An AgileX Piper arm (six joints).
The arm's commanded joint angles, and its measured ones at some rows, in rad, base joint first. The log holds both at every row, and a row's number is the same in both.
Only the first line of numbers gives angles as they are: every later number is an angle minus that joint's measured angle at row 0.
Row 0, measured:
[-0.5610 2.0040 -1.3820 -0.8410 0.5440 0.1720]
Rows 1 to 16, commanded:
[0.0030 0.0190 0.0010 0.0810 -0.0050 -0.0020]
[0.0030 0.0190 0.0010 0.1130 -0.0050 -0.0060]
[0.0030 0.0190 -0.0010 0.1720 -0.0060 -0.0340]
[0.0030 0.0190 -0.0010 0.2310 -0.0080 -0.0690]
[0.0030 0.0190 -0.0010 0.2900 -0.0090 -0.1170]
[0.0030 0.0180 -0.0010 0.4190 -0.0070 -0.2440]
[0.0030 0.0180 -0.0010 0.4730 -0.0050 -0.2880]
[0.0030 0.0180 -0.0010 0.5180 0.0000 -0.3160]
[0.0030 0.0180 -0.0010 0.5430 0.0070 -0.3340]
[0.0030 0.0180 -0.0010 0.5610 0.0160 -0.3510]
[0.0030 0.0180 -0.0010 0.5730 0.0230 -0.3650]
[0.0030 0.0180 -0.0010 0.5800 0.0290 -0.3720]
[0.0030 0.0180 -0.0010 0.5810 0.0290 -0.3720]
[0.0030 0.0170 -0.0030 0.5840 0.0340 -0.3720]
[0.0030 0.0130 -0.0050 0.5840 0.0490 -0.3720]
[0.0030 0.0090 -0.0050 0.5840 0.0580 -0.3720]
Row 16, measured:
[0.0010 0.0220 0.0000 0.5780 0.0340 -0.3640]
